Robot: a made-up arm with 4 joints. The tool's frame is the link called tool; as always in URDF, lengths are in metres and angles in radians. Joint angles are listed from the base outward. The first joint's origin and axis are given. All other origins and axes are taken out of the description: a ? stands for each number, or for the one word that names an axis. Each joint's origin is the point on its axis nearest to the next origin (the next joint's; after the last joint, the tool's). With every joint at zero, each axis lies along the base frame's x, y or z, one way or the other. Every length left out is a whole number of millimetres.
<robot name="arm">
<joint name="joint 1" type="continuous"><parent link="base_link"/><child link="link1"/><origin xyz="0 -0.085 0.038"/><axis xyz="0 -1 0"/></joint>
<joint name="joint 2" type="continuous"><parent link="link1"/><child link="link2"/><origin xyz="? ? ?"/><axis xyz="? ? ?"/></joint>
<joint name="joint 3" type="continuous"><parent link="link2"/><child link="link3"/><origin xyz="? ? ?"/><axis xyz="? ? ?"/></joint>
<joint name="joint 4" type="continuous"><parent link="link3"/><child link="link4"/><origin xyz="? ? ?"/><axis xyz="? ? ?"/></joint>
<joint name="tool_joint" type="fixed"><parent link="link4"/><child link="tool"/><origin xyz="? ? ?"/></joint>
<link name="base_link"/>
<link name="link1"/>
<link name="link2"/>
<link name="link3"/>
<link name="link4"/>
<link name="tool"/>
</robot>
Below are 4 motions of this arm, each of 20 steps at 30 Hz.
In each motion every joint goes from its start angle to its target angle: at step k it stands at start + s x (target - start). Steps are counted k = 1, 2, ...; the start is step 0. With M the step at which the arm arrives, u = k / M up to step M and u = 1 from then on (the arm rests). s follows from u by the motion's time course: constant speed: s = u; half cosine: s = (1 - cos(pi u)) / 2; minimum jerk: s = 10 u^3 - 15 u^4 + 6 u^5.
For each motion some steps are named. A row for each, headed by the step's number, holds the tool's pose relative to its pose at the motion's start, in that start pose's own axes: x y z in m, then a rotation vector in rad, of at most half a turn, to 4 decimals.
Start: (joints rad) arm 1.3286 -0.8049 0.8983 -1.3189
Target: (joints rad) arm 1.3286 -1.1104 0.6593 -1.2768
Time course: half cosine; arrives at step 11
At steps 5, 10, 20:
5: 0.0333 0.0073 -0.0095 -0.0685 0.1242 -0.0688
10: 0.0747 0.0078 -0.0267 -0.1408 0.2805 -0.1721
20: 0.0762 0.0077 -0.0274 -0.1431 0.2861 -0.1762

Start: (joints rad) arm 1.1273 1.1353 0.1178 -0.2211
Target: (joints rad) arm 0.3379 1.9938 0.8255 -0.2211
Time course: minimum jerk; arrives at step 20
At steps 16, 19, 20:
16: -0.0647 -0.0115 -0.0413 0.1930 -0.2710 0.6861
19: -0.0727 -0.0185 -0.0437 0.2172 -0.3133 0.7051
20: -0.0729 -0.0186 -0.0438 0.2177 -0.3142 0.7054

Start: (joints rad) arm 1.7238 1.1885 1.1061 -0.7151
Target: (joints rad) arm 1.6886 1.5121 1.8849 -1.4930
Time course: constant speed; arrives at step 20
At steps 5, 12, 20:
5: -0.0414 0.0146 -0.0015 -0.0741 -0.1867 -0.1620
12: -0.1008 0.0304 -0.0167 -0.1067 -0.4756 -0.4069
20: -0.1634 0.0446 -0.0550 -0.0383 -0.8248 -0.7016

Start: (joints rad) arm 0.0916 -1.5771 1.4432 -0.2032
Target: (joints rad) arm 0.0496 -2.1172 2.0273 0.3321
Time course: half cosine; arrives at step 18
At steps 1, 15, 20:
1: 0.0005 0.0014 -0.0007 -0.0055 0.0030 0.0036
15: 0.0159 0.1357 -0.1500 -0.5543 0.5399 0.5382
20: 0.0119 0.1417 -0.1635 -0.5829 0.5902 0.5830

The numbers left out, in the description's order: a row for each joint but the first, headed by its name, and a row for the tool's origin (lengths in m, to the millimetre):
joint 2: xyz 0.018 0 0.077, axis 0 0 1
joint 3: xyz 0.061 -0.054 0, axis -1 0 0
joint 4: xyz 0 0.061 0.231, axis 0 0 1
tool: xyz 0.058 0.003 0

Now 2 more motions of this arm.
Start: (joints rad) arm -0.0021 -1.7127 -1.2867 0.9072
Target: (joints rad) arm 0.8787 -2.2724 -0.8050 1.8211
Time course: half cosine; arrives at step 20
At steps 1, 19, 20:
1: -0.0012 0.0002 0.0009 -0.0010 -0.0038 0.0039
19: -0.1839 -0.0139 0.0585 -0.1841 -0.3900 0.3345
20: -0.1848 -0.0143 0.0585 -0.1844 -0.3911 0.3353

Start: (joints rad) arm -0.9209 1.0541 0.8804 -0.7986
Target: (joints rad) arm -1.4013 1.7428 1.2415 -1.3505
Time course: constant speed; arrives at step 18
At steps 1, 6, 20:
1: -0.0039 -0.0017 -0.0002 0.0181 -0.0124 0.0033
6: -0.0231 -0.0174 -0.0024 0.1324 -0.0713 0.0019
20: -0.0611 -0.0909 -0.0298 0.5389 -0.1387 -0.1385

